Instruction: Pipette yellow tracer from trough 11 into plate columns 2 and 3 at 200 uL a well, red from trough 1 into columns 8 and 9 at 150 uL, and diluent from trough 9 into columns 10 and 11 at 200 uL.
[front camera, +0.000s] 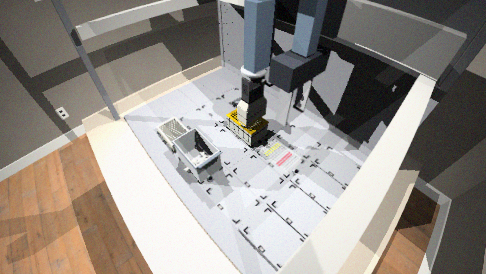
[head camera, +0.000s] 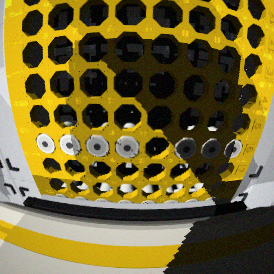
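The pipetting head (front camera: 251, 112) is low over the yellow-topped tip rack (front camera: 254, 137) (head camera: 19, 100), its lower end at the rack top. In the head view a row of pale tips (head camera: 97, 146) sits in the rack, with one empty hole (head camera: 157, 146) in that row; whether tips are on the head is hidden. The plate (front camera: 277, 154) lies beside the rack, with two yellow columns (front camera: 272, 149) and a red band (front camera: 284, 159). The ribbed white trough block (front camera: 171, 128) stands at left; its liquids cannot be made out. The parked gripper (front camera: 295, 115) hangs beside the head; its opening is unclear.
An open grey bin (front camera: 198, 164) with white pieces inside stands against the trough block. A dark block (front camera: 295, 70) on a blue column hangs right of the head. Pale frame walls (front camera: 395, 150) edge the deck. Black corner marks dot the deck.
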